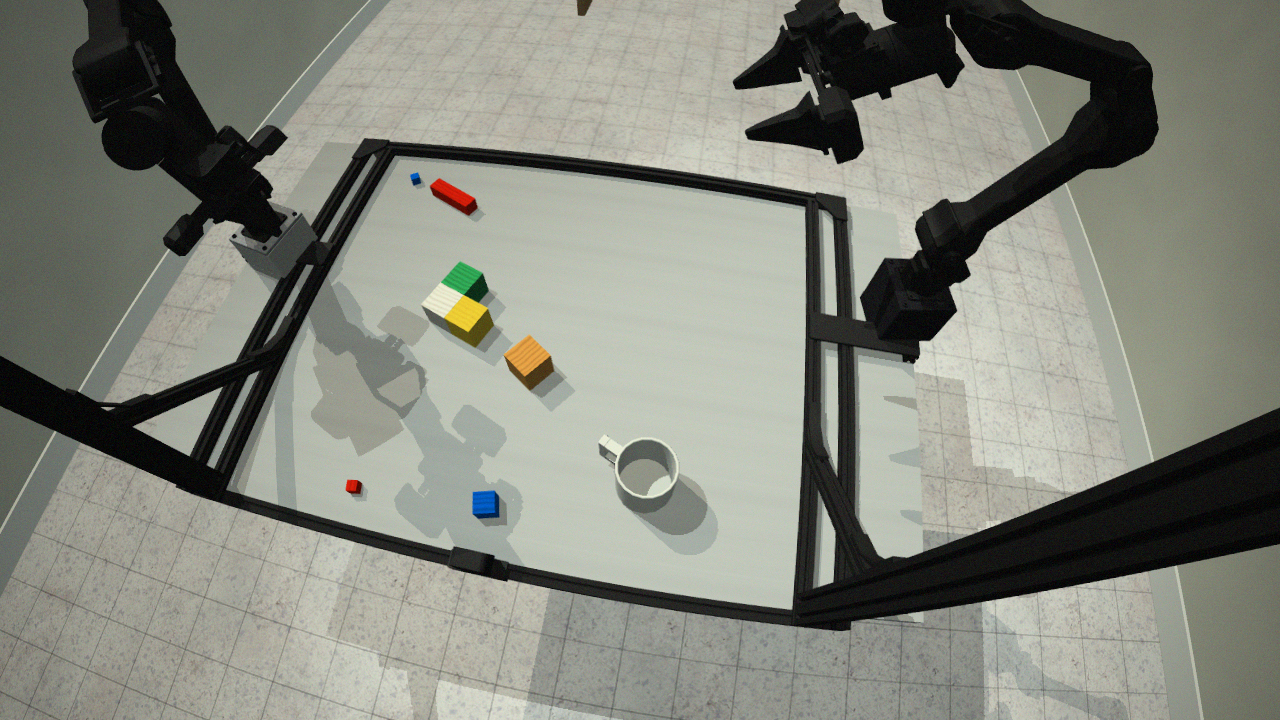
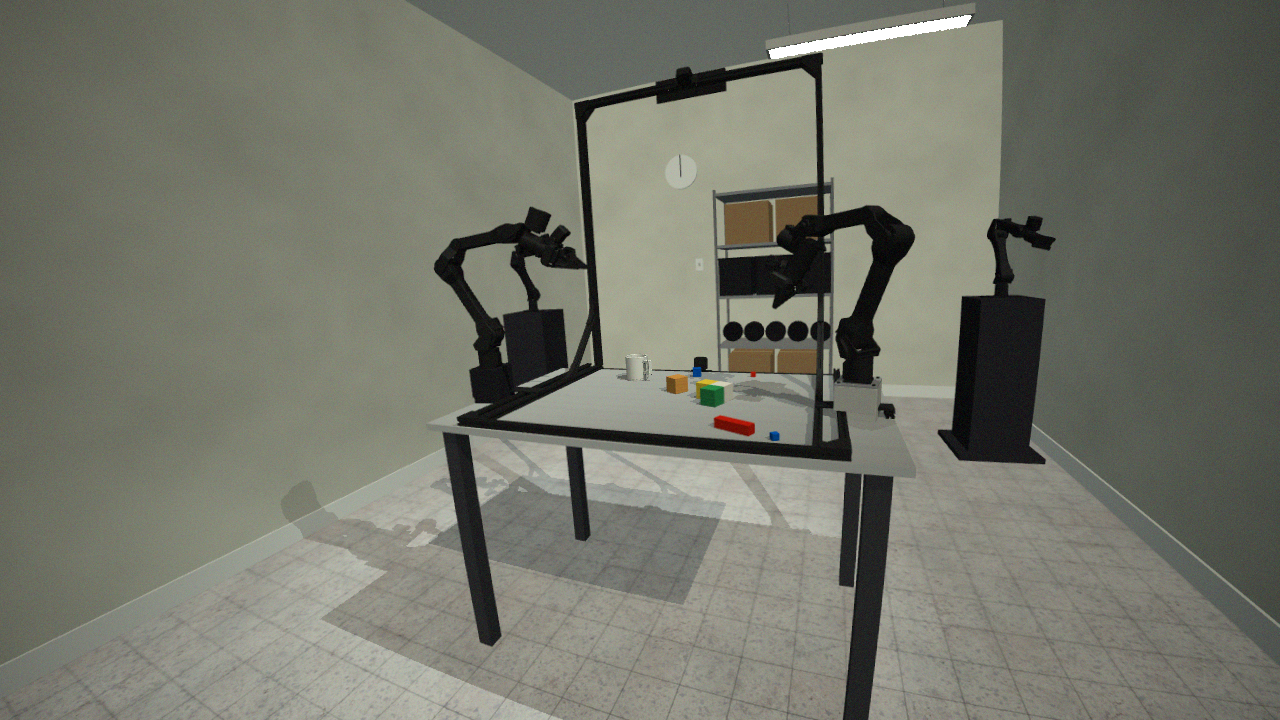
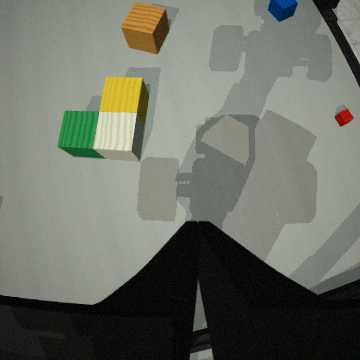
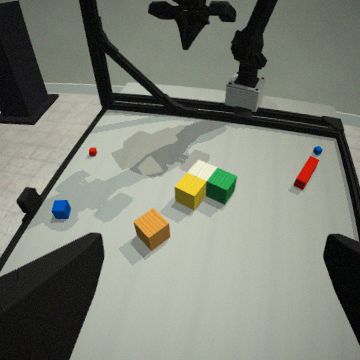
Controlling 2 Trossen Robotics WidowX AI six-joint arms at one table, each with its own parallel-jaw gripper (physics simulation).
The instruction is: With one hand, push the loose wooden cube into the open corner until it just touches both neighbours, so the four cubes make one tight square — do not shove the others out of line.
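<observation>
The loose orange wooden cube (image 1: 528,360) (image 2: 676,384) (image 3: 145,27) (image 4: 152,229) lies apart, turned, off the yellow cube's side facing away from the white one. The green (image 1: 464,280) (image 2: 711,395) (image 3: 80,131) (image 4: 221,185), white (image 1: 442,303) (image 3: 116,132) (image 4: 202,170) and yellow (image 1: 468,317) (image 3: 122,95) (image 4: 190,190) cubes form an L with white at its bend; the corner between green and yellow is open. My left gripper (image 2: 780,302) (image 3: 196,232) (image 4: 184,49) is shut and empty, raised above the table. My right gripper (image 1: 742,109) (image 2: 585,265) (image 4: 215,246) is open and empty, high off the table.
A white mug (image 1: 646,472) (image 2: 636,367) and a blue cube (image 1: 485,504) (image 3: 283,8) (image 4: 61,209) stand beyond the orange cube. A red bar (image 1: 453,196) (image 4: 306,173), small blue cube (image 1: 415,179) and small red cube (image 1: 353,486) (image 3: 344,117) lie elsewhere. A black frame (image 1: 599,164) borders the table.
</observation>
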